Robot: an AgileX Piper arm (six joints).
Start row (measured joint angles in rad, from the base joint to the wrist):
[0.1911 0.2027 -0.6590 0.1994 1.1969 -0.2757]
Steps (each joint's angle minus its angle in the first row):
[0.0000 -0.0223 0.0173 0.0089 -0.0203 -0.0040]
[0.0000 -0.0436 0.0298 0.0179 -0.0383 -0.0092]
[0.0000 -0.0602 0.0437 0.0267 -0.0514 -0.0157]
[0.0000 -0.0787 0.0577 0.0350 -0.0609 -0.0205]
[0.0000 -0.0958 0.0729 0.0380 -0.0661 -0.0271]
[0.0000 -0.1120 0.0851 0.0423 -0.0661 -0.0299]
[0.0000 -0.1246 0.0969 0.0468 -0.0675 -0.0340]
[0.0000 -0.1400 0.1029 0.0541 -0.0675 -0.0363]
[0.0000 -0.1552 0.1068 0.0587 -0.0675 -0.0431]
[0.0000 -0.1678 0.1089 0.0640 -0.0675 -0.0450]
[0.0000 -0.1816 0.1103 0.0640 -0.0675 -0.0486]
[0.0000 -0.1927 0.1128 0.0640 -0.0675 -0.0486]
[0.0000 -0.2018 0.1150 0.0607 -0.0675 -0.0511]
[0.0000 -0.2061 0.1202 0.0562 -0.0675 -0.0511]
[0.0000 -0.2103 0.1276 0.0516 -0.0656 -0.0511]
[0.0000 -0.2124 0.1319 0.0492 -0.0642 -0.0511]
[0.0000 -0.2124 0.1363 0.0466 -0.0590 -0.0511]
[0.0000 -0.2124 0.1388 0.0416 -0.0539 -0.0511]
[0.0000 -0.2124 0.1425 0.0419 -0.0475 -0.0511]
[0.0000 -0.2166 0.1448 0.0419 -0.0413 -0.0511]
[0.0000 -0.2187 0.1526 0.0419 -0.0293 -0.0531]
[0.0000 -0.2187 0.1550 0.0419 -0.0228 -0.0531]
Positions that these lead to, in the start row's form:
[0.1911 0.1804 -0.6417 0.2083 1.1766 -0.2797]
[0.1911 0.1591 -0.6292 0.2173 1.1586 -0.2849]
[0.1911 0.1425 -0.6153 0.2261 1.1455 -0.2914]
[0.1911 0.1240 -0.6013 0.2344 1.1360 -0.2962]
[0.1911 0.1069 -0.5861 0.2374 1.1308 -0.3028]
[0.1911 0.0907 -0.5739 0.2417 1.1308 -0.3056]
[0.1911 0.0781 -0.5621 0.2462 1.1294 -0.3097]
[0.1911 0.0627 -0.5561 0.2535 1.1294 -0.3120]
[0.1911 0.0475 -0.5522 0.2581 1.1294 -0.3188]
[0.1911 0.0349 -0.5501 0.2634 1.1294 -0.3207]
[0.1911 0.0211 -0.5487 0.2634 1.1294 -0.3243]
[0.1911 0.0100 -0.5462 0.2634 1.1294 -0.3243]
[0.1911 0.0009 -0.5440 0.2601 1.1294 -0.3268]
[0.1911 -0.0034 -0.5388 0.2556 1.1294 -0.3268]
[0.1911 -0.0076 -0.5314 0.2510 1.1313 -0.3268]
[0.1911 -0.0097 -0.5271 0.2486 1.1327 -0.3268]
[0.1911 -0.0097 -0.5227 0.2460 1.1379 -0.3268]
[0.1911 -0.0097 -0.5202 0.2410 1.1430 -0.3268]
[0.1911 -0.0097 -0.5165 0.2413 1.1494 -0.3268]
[0.1911 -0.0139 -0.5142 0.2413 1.1556 -0.3268]
[0.1911 -0.0160 -0.5064 0.2413 1.1676 -0.3288]
[0.1911 -0.0160 -0.5040 0.2413 1.1741 -0.3288]

